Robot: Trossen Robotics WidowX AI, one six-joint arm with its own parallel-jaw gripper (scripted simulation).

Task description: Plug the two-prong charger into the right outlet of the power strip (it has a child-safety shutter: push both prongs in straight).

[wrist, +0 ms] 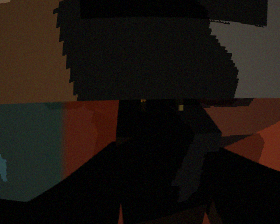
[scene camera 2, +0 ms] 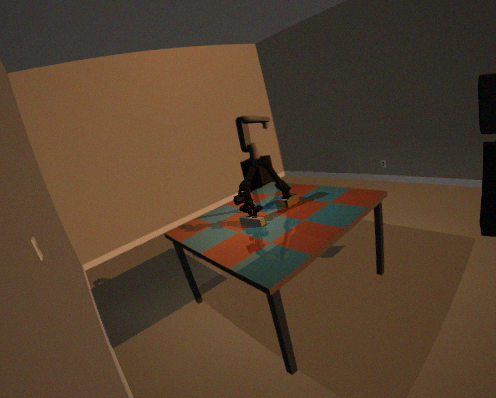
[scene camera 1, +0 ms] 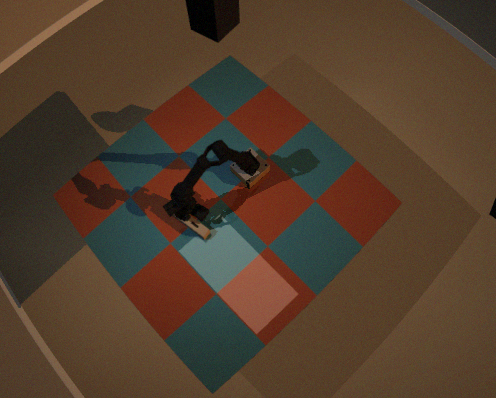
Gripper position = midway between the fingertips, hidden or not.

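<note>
My gripper (wrist: 156, 149): carrying a two-prong charger (wrist: 167, 148).
</note>
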